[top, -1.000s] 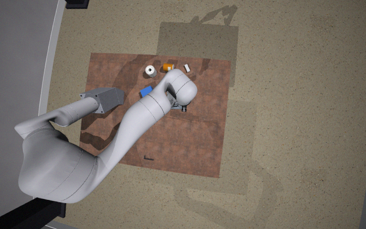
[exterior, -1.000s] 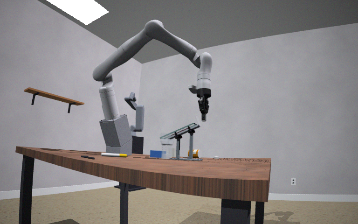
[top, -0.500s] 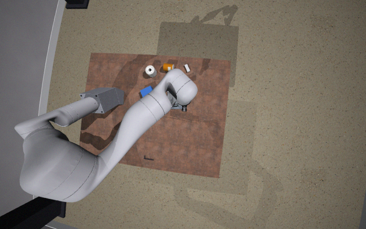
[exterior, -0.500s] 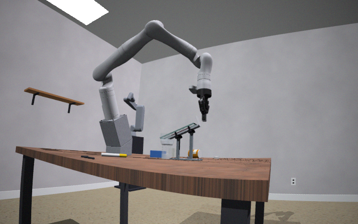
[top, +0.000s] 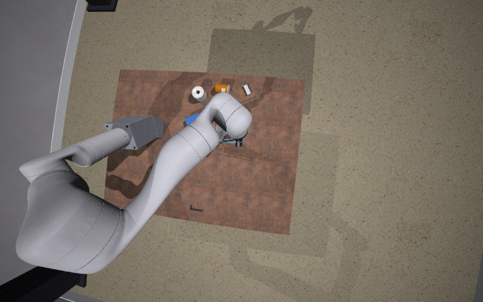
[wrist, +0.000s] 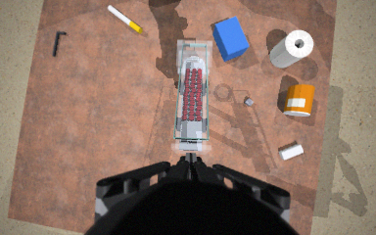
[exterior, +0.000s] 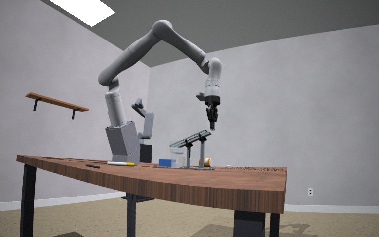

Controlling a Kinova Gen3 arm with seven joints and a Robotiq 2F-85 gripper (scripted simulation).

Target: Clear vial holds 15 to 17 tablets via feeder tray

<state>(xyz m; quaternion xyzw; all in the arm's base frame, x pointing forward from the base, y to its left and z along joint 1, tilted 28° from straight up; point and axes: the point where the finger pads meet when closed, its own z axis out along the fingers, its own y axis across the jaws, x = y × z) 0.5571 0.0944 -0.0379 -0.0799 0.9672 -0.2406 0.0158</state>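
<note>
Now: hand 8 cm past the feeder tray, 1 cm to the left of it and 5 cm above it. Also, from my hand: small white block: 2 cm behind, 29 cm to the left, 20 cm below; clear vial: 18 cm behind, 3 cm to the right, 16 cm below; small grey piece: 14 cm behind, 15 cm to the left, 20 cm below.
</note>
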